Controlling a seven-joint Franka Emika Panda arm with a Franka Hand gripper.
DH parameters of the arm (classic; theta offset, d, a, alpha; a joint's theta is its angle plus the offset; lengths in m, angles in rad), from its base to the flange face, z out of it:
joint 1: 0 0.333 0 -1.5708
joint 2: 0 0 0 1.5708
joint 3: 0 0.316 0.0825 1.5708
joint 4: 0 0 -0.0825 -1.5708
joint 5: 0 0.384 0 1.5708
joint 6: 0 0 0.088 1.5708
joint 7: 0 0.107 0 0
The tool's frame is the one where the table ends.
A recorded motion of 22 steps. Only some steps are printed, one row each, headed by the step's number.
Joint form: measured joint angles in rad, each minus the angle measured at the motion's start. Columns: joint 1, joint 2, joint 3, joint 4, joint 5, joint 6, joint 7.
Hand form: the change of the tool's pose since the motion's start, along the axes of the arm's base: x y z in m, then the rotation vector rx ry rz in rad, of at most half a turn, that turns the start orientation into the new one. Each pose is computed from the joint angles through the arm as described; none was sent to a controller.
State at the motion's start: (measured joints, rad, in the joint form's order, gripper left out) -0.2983 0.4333 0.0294 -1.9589 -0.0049 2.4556 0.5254
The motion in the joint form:
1: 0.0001 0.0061 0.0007 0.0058 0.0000 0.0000 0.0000
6: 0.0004 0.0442 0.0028 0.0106 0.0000 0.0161 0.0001
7: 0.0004 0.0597 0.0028 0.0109 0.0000 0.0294 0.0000
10: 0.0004 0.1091 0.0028 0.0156 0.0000 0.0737 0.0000
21: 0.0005 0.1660 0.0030 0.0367 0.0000 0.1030 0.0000
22: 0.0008 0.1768 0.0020 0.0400 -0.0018 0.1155 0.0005
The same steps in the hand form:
1: 0.0015 0.0001 -0.0014 0.0005 0.0002 0.0007
6: 0.0019 0.0015 -0.0217 0.0071 0.0161 0.0025
7: 0.0018 0.0016 -0.0300 0.0081 0.0178 0.0024
10: 0.0023 0.0015 -0.0550 0.0097 0.0178 0.0018
21: 0.0049 0.0010 -0.0798 0.0131 0.0236 0.0013
22: 0.0056 0.0005 -0.0842 0.0106 0.0191 0.0015

